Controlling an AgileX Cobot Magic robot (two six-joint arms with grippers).
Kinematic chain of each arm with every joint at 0, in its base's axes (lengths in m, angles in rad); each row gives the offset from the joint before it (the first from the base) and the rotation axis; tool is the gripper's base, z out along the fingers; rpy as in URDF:
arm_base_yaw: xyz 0 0 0.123 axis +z
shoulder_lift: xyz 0 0 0 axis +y
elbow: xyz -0.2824 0 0.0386 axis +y
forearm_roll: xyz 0.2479 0 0.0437 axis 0.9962 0 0.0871
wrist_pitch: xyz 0 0 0 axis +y
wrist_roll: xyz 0.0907 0 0.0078 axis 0.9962 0 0.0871
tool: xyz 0 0 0 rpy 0 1.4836 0
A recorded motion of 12 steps. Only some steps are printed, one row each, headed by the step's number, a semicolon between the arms.
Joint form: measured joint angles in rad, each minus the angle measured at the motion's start. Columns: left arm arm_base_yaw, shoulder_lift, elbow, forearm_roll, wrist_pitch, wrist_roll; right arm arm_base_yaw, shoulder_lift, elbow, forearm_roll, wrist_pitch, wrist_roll.
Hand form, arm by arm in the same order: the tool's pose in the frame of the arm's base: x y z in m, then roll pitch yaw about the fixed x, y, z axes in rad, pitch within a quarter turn. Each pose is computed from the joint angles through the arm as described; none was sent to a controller.
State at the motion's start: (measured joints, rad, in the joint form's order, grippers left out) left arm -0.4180 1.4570 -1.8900 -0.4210 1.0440 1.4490; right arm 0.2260 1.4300 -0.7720 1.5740 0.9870 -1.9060
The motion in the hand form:
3: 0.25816 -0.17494 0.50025 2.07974 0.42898 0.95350; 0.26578 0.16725 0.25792 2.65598 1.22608 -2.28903
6: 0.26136 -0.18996 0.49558 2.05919 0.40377 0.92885; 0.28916 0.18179 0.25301 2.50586 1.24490 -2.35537
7: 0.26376 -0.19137 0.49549 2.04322 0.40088 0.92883; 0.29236 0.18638 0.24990 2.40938 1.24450 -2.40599
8: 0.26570 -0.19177 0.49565 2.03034 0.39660 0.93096; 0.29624 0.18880 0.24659 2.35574 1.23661 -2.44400
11: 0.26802 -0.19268 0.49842 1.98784 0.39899 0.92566; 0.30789 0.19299 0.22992 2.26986 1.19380 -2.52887
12: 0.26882 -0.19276 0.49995 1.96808 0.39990 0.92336; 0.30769 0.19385 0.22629 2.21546 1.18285 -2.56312
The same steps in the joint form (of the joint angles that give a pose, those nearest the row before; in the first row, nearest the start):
3: -0.0910 0.0490 0.0000 0.0580 -0.0590 0.0000; 0.0940 0.1460 -0.1320 0.0160 -0.0170 -0.0070
6: -0.1370 0.0730 0.0000 0.0920 -0.1070 0.0000; 0.1010 0.2670 -0.2450 0.0210 0.0690 -0.0060
7: -0.1390 0.0780 0.0000 0.0970 -0.1280 0.0000; 0.1050 0.3010 -0.2690 0.0210 0.1150 -0.0010
8: -0.1390 0.0810 0.0000 0.1030 -0.1440 0.0000; 0.1060 0.3260 -0.2860 0.0220 0.1320 0.0060
11: -0.1400 0.0830 0.0000 0.1030 -0.1870 0.0000; 0.1060 0.3960 -0.3130 0.0330 0.1370 0.0140
12: -0.1400 0.0830 0.0000 0.1030 -0.2060 0.0000; 0.1060 0.4100 -0.3130 0.0350 0.1600 0.0170

